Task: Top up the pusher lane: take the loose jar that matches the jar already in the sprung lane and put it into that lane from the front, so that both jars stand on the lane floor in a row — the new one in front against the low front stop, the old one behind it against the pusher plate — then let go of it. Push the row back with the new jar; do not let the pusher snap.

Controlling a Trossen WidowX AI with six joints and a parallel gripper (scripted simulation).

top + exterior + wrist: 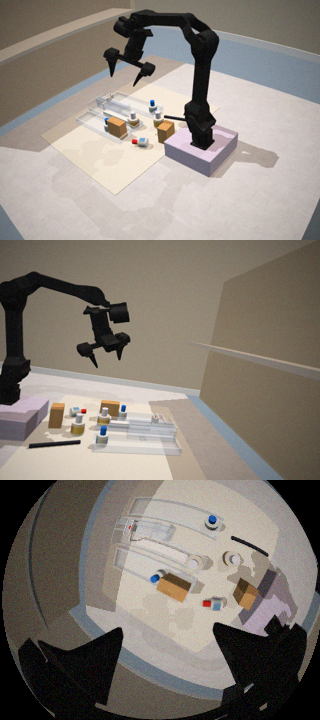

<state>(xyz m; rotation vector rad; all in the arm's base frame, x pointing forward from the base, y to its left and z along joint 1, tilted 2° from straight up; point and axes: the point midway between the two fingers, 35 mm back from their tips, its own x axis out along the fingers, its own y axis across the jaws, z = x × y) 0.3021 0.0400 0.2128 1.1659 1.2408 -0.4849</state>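
My gripper tip is 30 mm short of the brown box, 40 mm to the right of it and 200 mm above it. Round my gripper tip: black rod (110 mm behind, 190 mm to the right, 230 mm below); clear lane (170 mm ahead, 60 mm to the right, 220 mm below).
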